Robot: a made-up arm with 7 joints. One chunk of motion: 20 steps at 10 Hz.
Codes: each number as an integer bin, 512 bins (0 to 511) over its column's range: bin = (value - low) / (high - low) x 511, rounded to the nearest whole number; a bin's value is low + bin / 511 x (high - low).
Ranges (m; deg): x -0.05..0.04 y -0.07..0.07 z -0.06..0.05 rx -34..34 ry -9..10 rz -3..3
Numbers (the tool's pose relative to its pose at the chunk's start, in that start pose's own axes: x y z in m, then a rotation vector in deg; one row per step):
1: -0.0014 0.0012 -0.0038 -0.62 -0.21 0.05
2: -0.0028 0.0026 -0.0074 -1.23 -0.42 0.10
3: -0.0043 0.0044 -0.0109 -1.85 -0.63 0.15
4: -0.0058 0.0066 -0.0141 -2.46 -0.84 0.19
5: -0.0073 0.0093 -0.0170 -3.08 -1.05 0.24
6: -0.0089 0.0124 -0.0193 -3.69 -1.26 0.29
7: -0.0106 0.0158 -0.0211 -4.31 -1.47 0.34
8: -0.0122 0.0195 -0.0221 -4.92 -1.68 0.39
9: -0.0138 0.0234 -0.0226 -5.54 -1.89 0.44
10: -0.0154 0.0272 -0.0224 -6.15 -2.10 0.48
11: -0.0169 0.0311 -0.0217 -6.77 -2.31 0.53
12: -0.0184 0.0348 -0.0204 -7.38 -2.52 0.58
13: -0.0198 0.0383 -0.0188 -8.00 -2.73 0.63
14: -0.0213 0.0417 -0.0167 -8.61 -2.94 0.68
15: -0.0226 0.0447 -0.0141 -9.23 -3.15 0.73
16: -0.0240 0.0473 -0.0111 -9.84 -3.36 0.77
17: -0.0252 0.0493 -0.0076 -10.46 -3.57 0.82
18: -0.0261 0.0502 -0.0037 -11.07 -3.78 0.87
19: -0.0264 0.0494 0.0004 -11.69 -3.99 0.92
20: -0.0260 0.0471 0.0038 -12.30 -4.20 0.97
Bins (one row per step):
1: 276 260 261 251 236 260
2: 268 265 244 246 231 264
3: 259 272 228 242 225 268
4: 251 280 213 237 219 272
5: 242 289 200 232 214 276
6: 233 301 189 228 208 280
7: 224 313 181 223 203 284
8: 215 327 176 219 197 289
9: 206 341 174 214 191 293
10: 196 355 175 209 186 296
11: 188 369 178 205 180 301
12: 179 383 184 200 174 305
13: 171 395 191 195 169 309
14: 163 408 201 191 163 313
15: 156 419 213 186 157 318
16: 148 428 227 182 152 321
17: 141 435 243 177 146 325
18: 136 439 262 172 140 330
19: 134 436 281 168 135 334
20: 136 427 296 163 129 338

